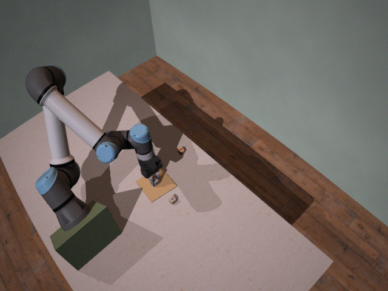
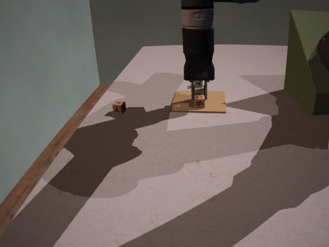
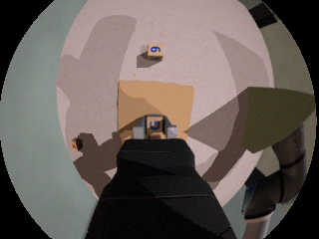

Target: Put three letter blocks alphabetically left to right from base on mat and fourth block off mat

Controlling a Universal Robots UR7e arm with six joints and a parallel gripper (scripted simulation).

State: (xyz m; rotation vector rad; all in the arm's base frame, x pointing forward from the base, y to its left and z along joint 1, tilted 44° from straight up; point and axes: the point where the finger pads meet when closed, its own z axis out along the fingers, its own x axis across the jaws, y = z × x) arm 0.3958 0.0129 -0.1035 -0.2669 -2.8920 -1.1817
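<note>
Now: the tan mat 2 cm below my hand.
</note>
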